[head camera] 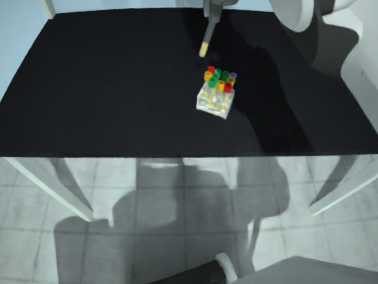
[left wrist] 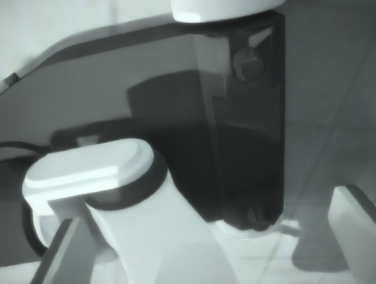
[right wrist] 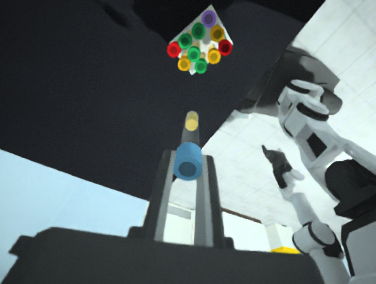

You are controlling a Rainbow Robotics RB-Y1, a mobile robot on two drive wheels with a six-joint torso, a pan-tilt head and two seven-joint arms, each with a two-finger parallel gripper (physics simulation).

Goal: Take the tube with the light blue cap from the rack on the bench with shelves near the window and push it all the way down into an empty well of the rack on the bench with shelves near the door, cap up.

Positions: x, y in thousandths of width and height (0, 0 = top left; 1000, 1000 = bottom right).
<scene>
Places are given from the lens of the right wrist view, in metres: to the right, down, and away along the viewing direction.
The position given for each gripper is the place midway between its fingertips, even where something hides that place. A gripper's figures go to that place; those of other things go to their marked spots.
right gripper (right wrist: 499, 569): 0.00, 0.01, 0.12
door (right wrist: 472, 808): -0.17, 1.38, 2.40
</scene>
